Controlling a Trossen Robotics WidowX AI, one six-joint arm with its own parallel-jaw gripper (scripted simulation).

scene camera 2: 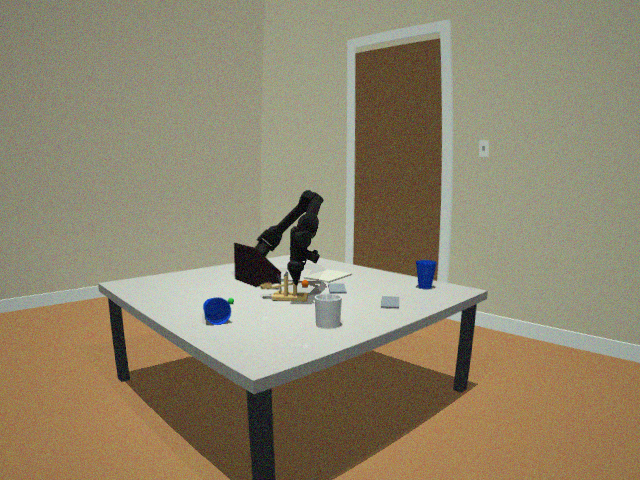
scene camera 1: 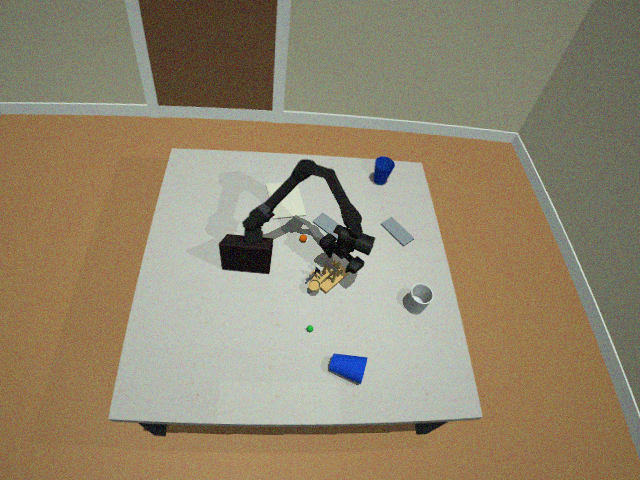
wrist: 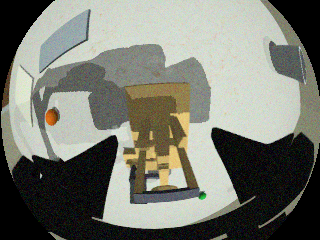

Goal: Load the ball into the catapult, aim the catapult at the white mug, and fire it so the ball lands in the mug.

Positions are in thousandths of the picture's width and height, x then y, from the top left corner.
Labels:
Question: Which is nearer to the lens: the blue cup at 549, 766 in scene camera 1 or the pale sheet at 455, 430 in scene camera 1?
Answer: The blue cup.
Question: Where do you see a wooden catapult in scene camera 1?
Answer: At 518, 574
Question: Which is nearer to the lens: the wooden catapult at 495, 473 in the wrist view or the white mug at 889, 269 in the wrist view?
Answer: The wooden catapult.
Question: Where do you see a white mug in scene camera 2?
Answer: At 512, 639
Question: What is my gripper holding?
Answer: Nothing.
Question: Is my gripper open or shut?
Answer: Open.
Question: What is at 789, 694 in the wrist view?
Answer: My gripper.

